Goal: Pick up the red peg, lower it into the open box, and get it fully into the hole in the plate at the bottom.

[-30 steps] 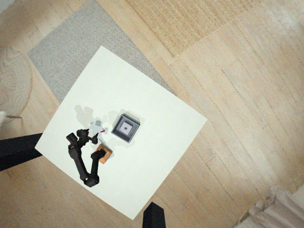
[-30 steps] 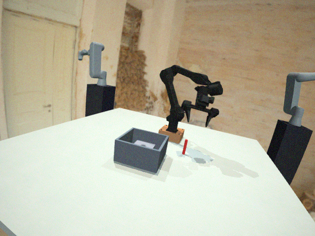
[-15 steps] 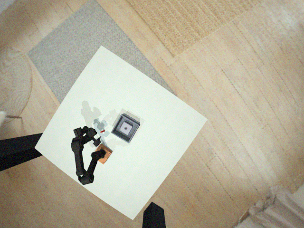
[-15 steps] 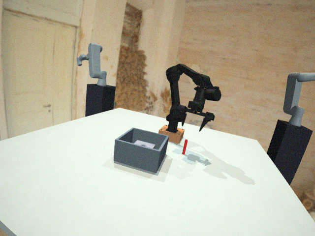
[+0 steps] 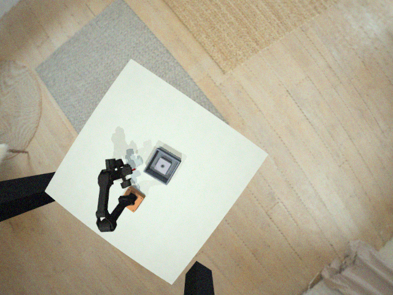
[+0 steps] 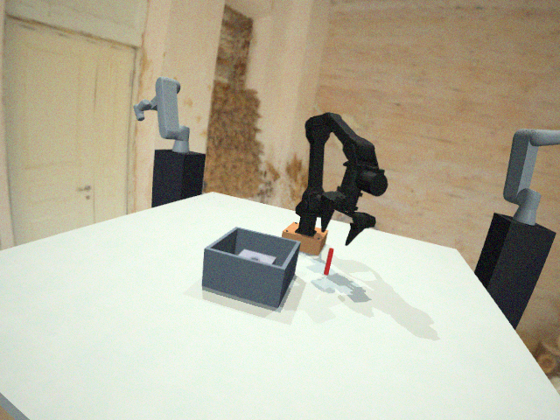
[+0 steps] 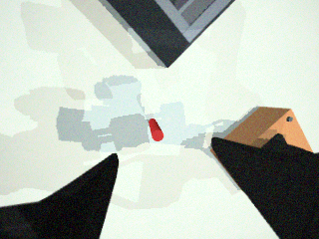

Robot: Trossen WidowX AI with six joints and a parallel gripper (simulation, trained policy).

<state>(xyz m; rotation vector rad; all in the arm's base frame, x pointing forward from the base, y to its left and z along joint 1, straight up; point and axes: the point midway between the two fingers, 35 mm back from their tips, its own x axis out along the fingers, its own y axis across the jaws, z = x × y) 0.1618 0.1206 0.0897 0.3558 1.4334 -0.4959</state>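
Right now the red peg is 10 mm ahead of my gripper tip and 70 mm below it. The rest, counted from my gripper tip: grey box (160 mm ahead, 170 mm to the right, 80 mm below); then pale plate (160 mm ahead, 170 mm to the right, 60 mm below).
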